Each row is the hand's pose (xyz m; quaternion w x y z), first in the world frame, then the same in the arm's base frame.
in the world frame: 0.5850 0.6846 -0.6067 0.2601 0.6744 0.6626 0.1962
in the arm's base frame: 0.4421 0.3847 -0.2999 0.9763 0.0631 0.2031 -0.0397
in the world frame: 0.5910 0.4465 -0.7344 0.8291 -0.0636 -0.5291 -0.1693
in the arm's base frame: 0.2764 0.3033 -0.1026 0.0057 0.5765 0.7972 -0.1792
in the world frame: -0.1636 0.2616 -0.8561 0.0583 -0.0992 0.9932 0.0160
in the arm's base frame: -0.1195 -0.3042 -0.4069 0.5073 0.0138 0.4100 -0.7578
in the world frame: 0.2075 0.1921 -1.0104 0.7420 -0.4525 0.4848 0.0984
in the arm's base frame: 0.0028 -0.1550 -0.0475 0.2732 -0.7199 -0.0886 -0.6319
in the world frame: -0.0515 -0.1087 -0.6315 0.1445 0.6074 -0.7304 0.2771
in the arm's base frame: -0.4751 -0.0554 -0.2981 0.1155 -0.0769 -0.2580 0.9561
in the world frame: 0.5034 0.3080 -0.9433 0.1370 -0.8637 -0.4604 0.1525
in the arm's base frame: 0.1899 0.0960 0.0389 0.7929 0.5964 0.0708 0.1033
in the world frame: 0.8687 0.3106 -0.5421 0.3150 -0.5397 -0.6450 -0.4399
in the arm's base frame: 0.1963 0.6381 0.0163 0.6537 0.2762 0.7018 0.0626
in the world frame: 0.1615 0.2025 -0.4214 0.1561 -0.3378 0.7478 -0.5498
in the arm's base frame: -0.1924 0.2356 -0.4456 0.1832 0.1314 -0.1234 -0.9664
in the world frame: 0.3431 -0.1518 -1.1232 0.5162 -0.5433 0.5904 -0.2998
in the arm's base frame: -0.2136 -0.1329 0.2719 0.1294 -0.3661 -0.1908 -0.9015
